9 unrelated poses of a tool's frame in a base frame.
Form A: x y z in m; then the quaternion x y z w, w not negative.
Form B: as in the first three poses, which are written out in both.
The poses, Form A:
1: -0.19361 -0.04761 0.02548 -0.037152 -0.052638 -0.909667 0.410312
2: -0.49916 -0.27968 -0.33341 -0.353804 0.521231 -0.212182 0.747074
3: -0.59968 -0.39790 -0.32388 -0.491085 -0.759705 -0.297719 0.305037
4: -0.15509 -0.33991 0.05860 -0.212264 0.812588 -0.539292 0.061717
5: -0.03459 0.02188 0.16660 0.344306 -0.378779 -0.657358 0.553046
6: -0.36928 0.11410 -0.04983 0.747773 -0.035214 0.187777 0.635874
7: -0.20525 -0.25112 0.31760 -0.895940 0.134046 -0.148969 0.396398
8: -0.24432 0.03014 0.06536 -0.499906 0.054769 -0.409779 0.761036
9: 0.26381 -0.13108 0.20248 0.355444 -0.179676 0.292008 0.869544
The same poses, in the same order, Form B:
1: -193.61 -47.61 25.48 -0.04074 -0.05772 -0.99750 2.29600
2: -499.16 -279.68 -333.41 -0.53224 0.78411 -0.31920 1.45429
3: -599.68 -397.90 -323.88 -0.51566 -0.79772 -0.31262 2.52164
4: -155.09 -339.91 58.60 -0.21267 0.81414 -0.54032 3.01808
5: -34.59 21.88 166.60 0.41326 -0.45463 -0.78900 1.96956
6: -369.28 114.10 -49.83 0.96888 -0.04563 0.24330 1.76331
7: -205.25 -251.12 317.60 -0.97589 0.14601 -0.16226 2.32641
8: -244.32 30.14 65.36 -0.77062 0.08443 -0.63168 1.41178
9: 263.81 -131.08 202.48 0.71973 -0.36382 0.59128 1.03304
